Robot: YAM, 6 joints.
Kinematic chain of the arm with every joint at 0, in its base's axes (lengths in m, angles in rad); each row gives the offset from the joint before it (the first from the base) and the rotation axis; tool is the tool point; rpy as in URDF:
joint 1: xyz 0 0 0.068 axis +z
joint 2: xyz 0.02 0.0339 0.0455 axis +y
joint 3: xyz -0.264 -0.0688 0 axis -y
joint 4: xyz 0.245 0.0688 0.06 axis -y
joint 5: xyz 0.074 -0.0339 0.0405 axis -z
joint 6: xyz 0.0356 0 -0.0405 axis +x
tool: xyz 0 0 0 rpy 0 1.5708 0
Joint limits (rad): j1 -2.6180..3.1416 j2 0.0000..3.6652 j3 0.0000..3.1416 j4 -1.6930..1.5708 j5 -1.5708..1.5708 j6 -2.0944..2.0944
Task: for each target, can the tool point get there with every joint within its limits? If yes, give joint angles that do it. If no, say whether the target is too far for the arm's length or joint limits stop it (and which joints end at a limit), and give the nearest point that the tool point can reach.
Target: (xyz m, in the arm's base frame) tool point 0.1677 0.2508 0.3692
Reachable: yes | joints 0.8963 1.6098 1.7131 -1.3351 -0.8064 -0.6715
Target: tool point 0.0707 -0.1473 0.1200
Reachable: yes | joints -1.2612 1.1283 0.2927 -0.2650 -0.6848 -1.7761
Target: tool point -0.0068 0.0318 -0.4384
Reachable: no: joint limits stop it (at a limit: joint 2) | nearest point -0.0174 0.0812 -0.3402 | short by 0.110 m
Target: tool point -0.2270 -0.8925 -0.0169
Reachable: no: too far | nearest point -0.1576 -0.6197 0.0238 | short by 0.284 m
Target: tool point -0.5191 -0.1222 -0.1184
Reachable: no: joint limits stop it (at a limit: joint 2, joint 3) | nearest point -0.5026 -0.1183 -0.0526 | short by 0.068 m
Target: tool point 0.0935 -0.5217 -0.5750
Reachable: no: too far | nearest point 0.0727 -0.4054 -0.3414 | short by 0.262 m
